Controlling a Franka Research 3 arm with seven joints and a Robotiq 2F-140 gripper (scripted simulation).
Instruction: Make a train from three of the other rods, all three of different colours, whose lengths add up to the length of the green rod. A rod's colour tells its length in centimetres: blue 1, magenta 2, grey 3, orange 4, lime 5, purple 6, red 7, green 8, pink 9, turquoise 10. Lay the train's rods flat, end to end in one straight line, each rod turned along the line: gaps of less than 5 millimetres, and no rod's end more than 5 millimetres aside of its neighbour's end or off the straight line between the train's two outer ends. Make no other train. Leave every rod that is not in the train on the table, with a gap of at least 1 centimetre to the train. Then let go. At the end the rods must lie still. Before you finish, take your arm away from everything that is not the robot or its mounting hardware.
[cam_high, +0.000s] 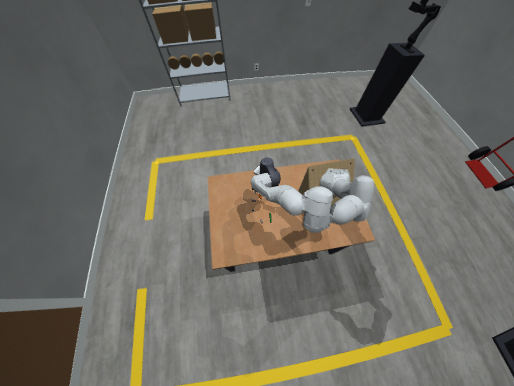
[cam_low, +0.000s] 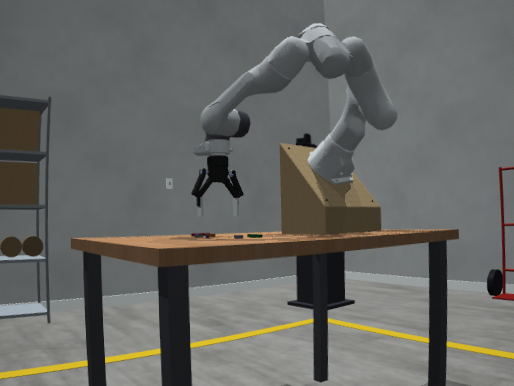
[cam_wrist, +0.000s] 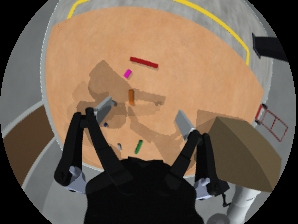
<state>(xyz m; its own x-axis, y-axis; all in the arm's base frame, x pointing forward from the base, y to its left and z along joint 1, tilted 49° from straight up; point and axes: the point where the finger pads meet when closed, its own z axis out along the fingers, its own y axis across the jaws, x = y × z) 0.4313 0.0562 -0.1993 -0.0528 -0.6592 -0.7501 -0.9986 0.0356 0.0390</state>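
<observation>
Right now my hand is 120 mm short of the small blue rod, 110 mm to the right of it and 80 mm above it. From my hand the other things lie so: magenta rod: 50 mm ahead, 60 mm to the right, 80 mm below; red rod: 20 mm ahead, 90 mm to the right, 80 mm below; orange rod: 40 mm ahead, 80 mm below.
</observation>
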